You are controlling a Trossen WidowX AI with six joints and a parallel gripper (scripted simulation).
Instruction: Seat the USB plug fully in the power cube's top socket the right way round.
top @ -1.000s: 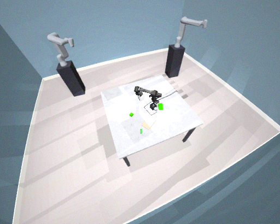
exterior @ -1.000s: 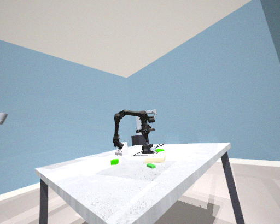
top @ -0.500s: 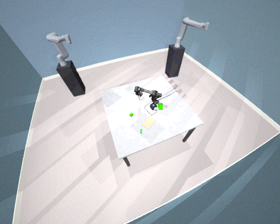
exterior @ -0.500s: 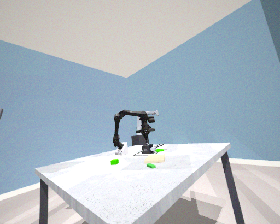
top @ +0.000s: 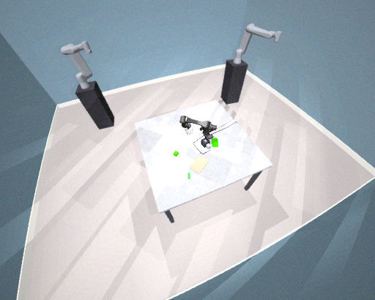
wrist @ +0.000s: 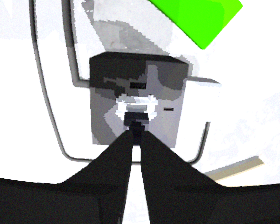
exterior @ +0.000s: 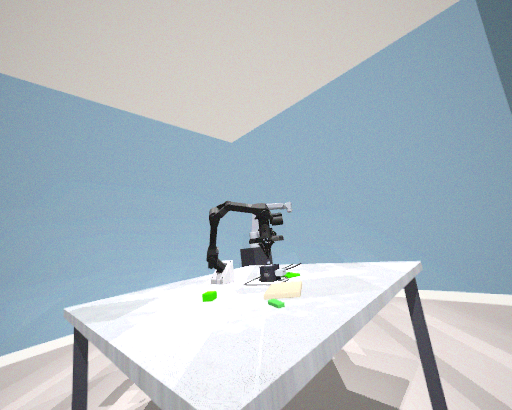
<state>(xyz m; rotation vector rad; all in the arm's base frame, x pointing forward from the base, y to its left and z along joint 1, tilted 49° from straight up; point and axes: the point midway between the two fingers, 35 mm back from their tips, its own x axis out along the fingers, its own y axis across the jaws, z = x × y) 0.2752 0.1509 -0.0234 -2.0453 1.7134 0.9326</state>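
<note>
The dark USB plug lies 1 cm below my gripper tip. Also, from my gripper tip: white USB socket: 5 cm below; flat green block: 12 cm to the left, 12 cm below, 1 cm ahead; tan board: 25 cm ahead, 16 cm to the right, 11 cm below.
</note>
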